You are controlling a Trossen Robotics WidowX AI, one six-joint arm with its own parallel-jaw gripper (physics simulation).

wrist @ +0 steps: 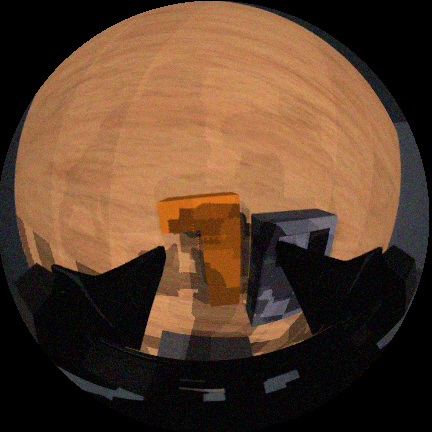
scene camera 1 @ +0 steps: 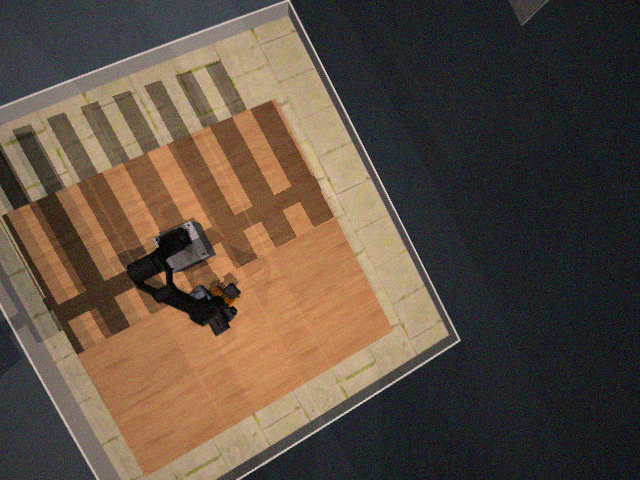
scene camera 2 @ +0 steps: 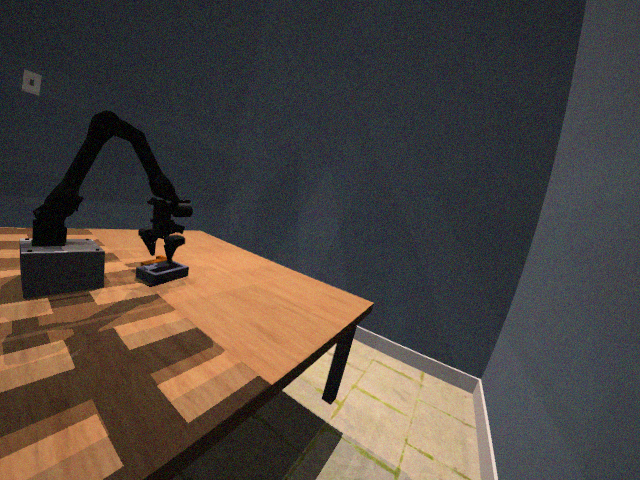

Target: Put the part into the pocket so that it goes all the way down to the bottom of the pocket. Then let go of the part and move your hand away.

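Frame: origin at the arm's base, x right, y ahead, z up, level; millimetres.
Where they show: gripper, between the fingertips: (wrist: 221, 249) (scene camera 1: 224, 299) (scene camera 2: 160, 258); arm's base, origin of its link: (wrist: 188, 390) (scene camera 1: 182, 239) (scene camera 2: 48, 243).
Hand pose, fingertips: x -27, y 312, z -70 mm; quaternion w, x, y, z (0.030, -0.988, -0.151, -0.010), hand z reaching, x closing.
Things, the pixels of their top centre, and the offset from my fingertips. Level surfaces: height alone.
- orange L-shaped part, centre of its top: (wrist: 204, 265) (scene camera 2: 154, 259) (scene camera 1: 225, 294) dx -9, dy -19, dz -5 mm
- dark blue-grey block with the pocket, centre of its top: (wrist: 296, 282) (scene camera 2: 164, 266) (scene camera 1: 203, 304) dx +91, dy -23, dz +2 mm
- wooden table, height of its surface: dz -35 mm
The orange L-shaped part (scene camera 1: 231, 300) (scene camera 2: 154, 260) (wrist: 222, 260) lies on the table, outside the pocket, close beside the dark blue-grey block with the pocket (scene camera 1: 199, 292) (scene camera 2: 165, 276) (wrist: 295, 216). In the wrist view its long leg points toward the arm's base and its short arm points left. My gripper (scene camera 1: 216, 298) (scene camera 2: 160, 257) (wrist: 221, 249) is open and empty, low over the two. In the wrist view the part shows between the fingers, the left finger is left of it, and the right finger covers some of the block and its pocket.
The arm's grey base box (scene camera 1: 201, 253) (scene camera 2: 62, 273) stands on the wooden table (scene camera 1: 248, 372) (scene camera 2: 248, 310) (wrist: 210, 100), near the part and the block. Striped shadows cross part of the tabletop. A table edge shows to the right in scene camera 2.
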